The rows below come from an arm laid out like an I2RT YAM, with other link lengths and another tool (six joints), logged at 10 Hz.
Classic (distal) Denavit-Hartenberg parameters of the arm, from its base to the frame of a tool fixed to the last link. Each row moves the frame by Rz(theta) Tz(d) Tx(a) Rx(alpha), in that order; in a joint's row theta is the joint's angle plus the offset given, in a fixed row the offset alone. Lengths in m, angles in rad.
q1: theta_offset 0  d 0.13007  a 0.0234  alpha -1.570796
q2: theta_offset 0  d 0  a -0.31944  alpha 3.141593
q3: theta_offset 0.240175  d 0  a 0.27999  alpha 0
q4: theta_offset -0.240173  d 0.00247  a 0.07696  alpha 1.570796
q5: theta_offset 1.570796  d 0.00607  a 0  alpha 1.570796
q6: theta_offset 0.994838  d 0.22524  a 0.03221  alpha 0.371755
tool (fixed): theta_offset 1.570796  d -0.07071  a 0  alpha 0
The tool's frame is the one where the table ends.
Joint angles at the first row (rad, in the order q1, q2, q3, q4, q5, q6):
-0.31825 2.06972 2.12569 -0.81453 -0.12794 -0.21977
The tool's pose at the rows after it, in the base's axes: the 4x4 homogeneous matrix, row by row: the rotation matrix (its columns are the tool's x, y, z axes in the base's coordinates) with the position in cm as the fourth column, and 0 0 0 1 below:
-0.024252 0.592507 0.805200 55.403; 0.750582 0.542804 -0.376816 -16.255; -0.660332 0.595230 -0.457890 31.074; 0 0 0 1
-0.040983 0.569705 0.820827 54.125; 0.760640 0.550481 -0.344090 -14.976; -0.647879 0.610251 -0.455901 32.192; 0 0 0 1
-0.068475 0.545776 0.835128 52.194; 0.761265 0.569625 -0.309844 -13.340; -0.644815 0.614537 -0.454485 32.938; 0 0 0 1
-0.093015 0.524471 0.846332 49.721; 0.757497 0.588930 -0.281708 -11.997; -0.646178 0.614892 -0.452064 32.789; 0 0 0 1
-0.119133 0.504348 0.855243 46.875; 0.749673 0.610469 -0.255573 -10.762; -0.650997 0.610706 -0.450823 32.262; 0 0 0 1
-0.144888 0.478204 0.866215 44.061; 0.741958 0.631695 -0.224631 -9.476; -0.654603 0.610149 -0.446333 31.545; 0 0 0 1
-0.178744 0.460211 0.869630 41.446; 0.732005 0.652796 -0.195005 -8.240; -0.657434 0.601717 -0.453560 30.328; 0 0 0 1
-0.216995 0.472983 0.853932 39.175; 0.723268 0.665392 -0.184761 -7.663; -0.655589 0.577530 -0.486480 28.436; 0 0 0 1
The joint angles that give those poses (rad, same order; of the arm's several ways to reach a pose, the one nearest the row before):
-0.31609 2.04856 2.13684 -0.82888 -0.15656 -0.21179
-0.31010 1.99550 2.09428 -0.83556 -0.18775 -0.21433
-0.29779 1.91671 2.00694 -0.82792 -0.21094 -0.22880
-0.29149 1.81740 1.86686 -0.78883 -0.23111 -0.24873
-0.28763 1.71280 1.72011 -0.75156 -0.24913 -0.27463
-0.28375 1.61103 1.58025 -0.71515 -0.27238 -0.30077
-0.27631 1.52552 1.45714 -0.69293 -0.28832 -0.32840
-0.27435 1.47184 1.36061 -0.69331 -0.28524 -0.35303

